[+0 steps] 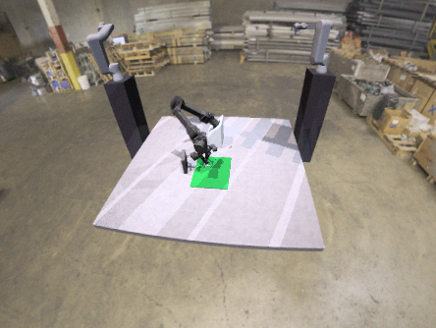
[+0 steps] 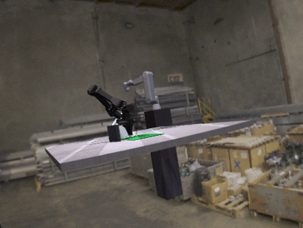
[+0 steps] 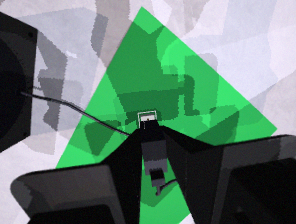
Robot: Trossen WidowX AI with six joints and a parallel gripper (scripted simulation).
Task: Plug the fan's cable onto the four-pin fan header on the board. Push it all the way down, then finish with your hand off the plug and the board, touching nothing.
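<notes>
Now: the white fan header 3 cm below my gripper tip, 1 cm to the left of it and 1 cm ahead of it. The rest, counted from my gripper tip: dark grey plug 1 cm to the left, 1 cm ahead, 1 cm above; then green board 6 cm ahead, 5 cm to the left, 5 cm below; then black fan 12 cm to the right, 3 cm ahead, 3 cm above.
</notes>
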